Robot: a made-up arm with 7 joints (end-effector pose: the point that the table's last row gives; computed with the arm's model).
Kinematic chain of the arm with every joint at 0, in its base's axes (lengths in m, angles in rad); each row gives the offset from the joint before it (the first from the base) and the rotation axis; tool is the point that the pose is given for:
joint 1: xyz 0 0 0.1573 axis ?
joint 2: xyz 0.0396 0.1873 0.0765 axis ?
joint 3: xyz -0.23 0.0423 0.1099 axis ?
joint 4: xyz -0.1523 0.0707 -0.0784 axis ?
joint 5: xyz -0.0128 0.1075 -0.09 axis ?
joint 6: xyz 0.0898 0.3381 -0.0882 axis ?
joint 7: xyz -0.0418 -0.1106 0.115 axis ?
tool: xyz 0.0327 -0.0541 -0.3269
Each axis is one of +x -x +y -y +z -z.
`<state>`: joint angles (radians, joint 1 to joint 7).
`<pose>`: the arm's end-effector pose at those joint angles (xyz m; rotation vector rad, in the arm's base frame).
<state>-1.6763 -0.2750 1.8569 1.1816 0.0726 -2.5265 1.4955</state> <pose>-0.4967 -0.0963 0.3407 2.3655 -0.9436 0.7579</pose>
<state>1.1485 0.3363 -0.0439 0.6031 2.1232 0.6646 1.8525</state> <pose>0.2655 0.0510 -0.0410 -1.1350 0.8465 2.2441</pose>
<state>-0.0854 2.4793 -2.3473 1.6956 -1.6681 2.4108 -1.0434</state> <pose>0.0527 0.2489 0.2260 0.5032 -0.0124 -0.7410</pose>
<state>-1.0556 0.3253 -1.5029 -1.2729 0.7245 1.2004 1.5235</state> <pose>-0.4587 0.2166 -0.3637 -0.1877 0.0473 0.0706</pose>
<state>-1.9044 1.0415 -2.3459 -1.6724 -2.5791 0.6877 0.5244</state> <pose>0.1072 -0.1354 -0.1439 1.1483 -0.0629 -2.2945</pose>
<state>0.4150 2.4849 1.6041 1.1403 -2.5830 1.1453 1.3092</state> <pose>-0.2305 0.1686 0.7240 0.3911 2.9383 1.0130</pose>
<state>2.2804 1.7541 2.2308 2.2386 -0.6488 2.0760 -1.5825</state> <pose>0.4307 0.1749 0.2116 -0.9864 -1.4150 0.4611</pose>
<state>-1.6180 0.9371 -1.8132 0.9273 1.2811 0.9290 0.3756</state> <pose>0.0655 -0.2721 -0.0684 0.4978 -0.6070 -2.4720</pose>
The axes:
joint 1: -z
joint 2: -x
joint 3: +z
joint 4: -z
joint 5: -z
joint 6: -y
joint 7: +y

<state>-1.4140 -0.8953 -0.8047 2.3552 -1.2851 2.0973 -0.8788</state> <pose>-0.1362 -0.0581 0.2961 -0.5019 -2.0265 0.0355</pose>
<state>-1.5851 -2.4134 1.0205 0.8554 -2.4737 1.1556 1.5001</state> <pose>-0.6004 -0.3547 0.4736 -2.1975 1.4611 -1.2980</pose>
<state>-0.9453 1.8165 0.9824 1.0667 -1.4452 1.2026 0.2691</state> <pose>-0.1048 -0.4856 -0.0232 -1.1595 0.0877 2.2588</pose>
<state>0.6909 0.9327 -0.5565 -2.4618 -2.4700 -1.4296 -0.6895</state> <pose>-0.1989 0.0993 -0.0378 -0.0862 -0.4029 -2.4639</pose>
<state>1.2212 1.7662 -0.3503 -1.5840 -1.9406 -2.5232 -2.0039</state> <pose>-0.4610 0.3278 0.3249 0.8552 1.9638 1.7626</pose>
